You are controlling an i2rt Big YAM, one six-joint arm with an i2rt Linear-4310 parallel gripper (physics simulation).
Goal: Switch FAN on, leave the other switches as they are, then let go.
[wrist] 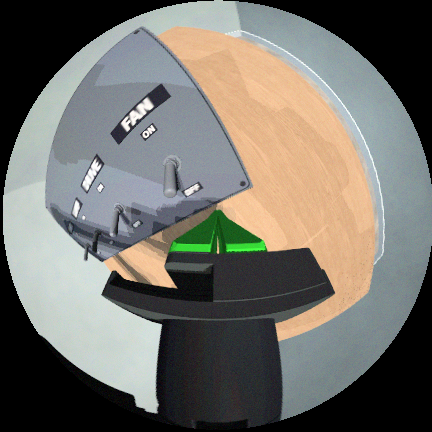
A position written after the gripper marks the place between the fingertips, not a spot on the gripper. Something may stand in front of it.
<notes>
In view: the gripper (217, 214) and a grey switch panel (138, 107).
</notes>
